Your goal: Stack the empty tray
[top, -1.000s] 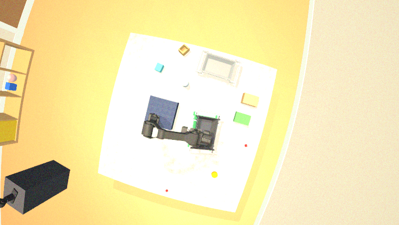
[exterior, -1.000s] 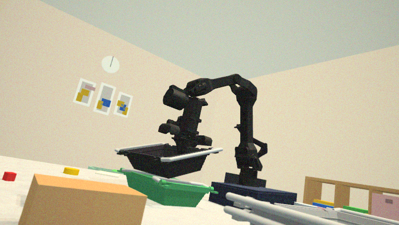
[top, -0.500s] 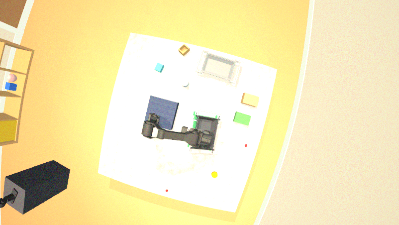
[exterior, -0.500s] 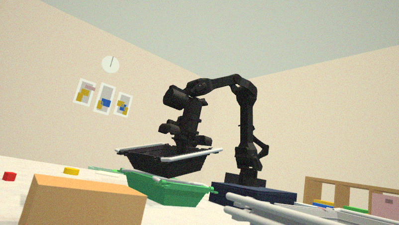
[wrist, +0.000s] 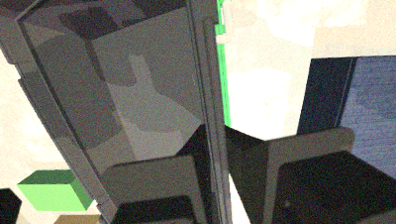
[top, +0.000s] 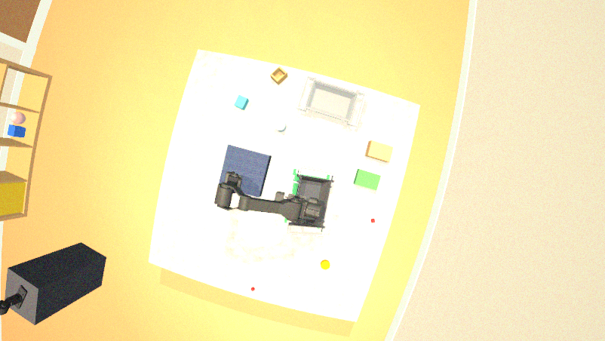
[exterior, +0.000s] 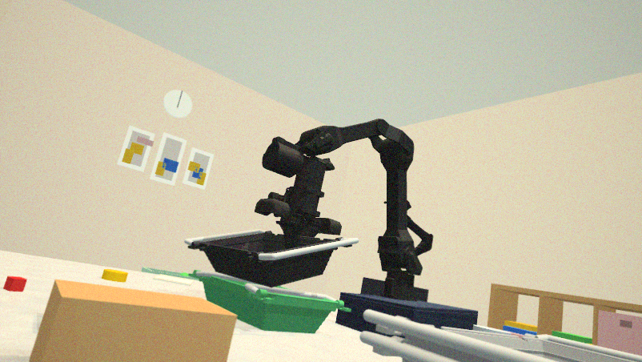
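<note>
Now: the black tray 7 cm ahead of my gripper tip, 1 cm to the left of it and 1 cm above it. Also, from my gripper tip: green block 30 cm ahead, 21 cm to the left, 10 cm below; red bit 42 cm ahead, 11 cm below, 2 cm to the left; yellow disc 30 cm to the right, 27 cm ahead, 11 cm below.
</note>
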